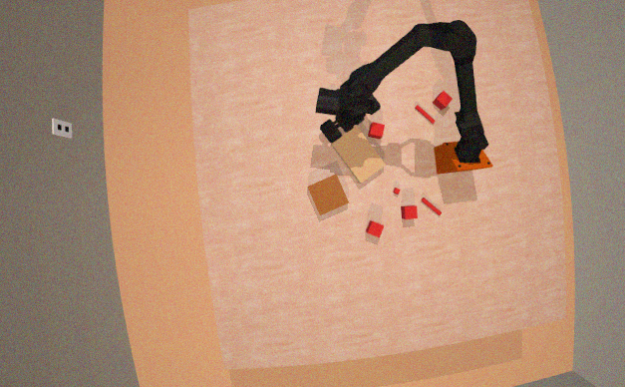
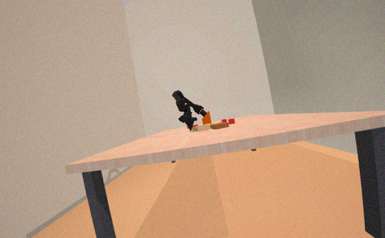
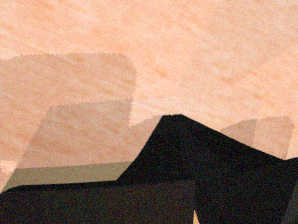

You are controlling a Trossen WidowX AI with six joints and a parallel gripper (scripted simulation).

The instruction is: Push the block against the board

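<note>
Right now the tiny red piece is 22 cm to the left of my gripper tip and 15 cm behind it. From my gripper tip the other things lie so: pale wooden board 10 cm to the left, 3 cm behind, 1 cm above; brown square block 23 cm to the left, 7 cm ahead, 1 cm above.
</note>
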